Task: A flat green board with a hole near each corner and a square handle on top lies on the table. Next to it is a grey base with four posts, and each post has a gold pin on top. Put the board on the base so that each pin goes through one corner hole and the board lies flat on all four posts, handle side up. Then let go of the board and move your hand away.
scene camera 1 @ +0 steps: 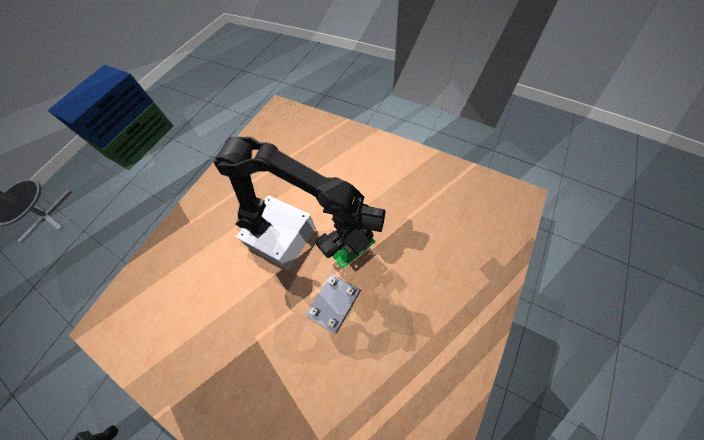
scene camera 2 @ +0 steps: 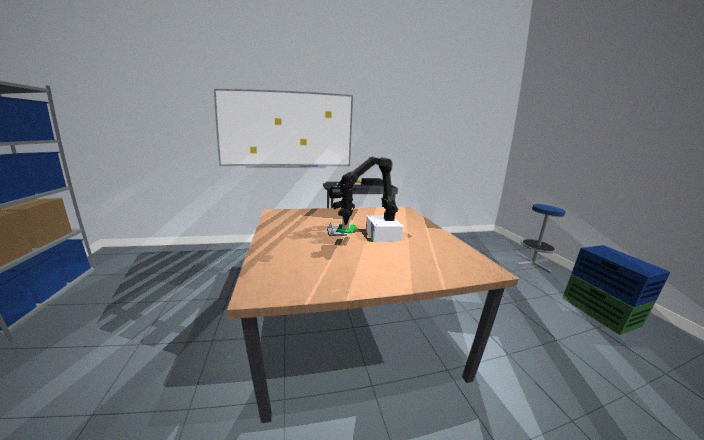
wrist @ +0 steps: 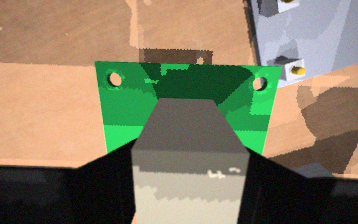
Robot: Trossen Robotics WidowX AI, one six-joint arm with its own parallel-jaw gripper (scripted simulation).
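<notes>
Green board, held by the gripper. Gripper visible in the wrist view too.
</notes>
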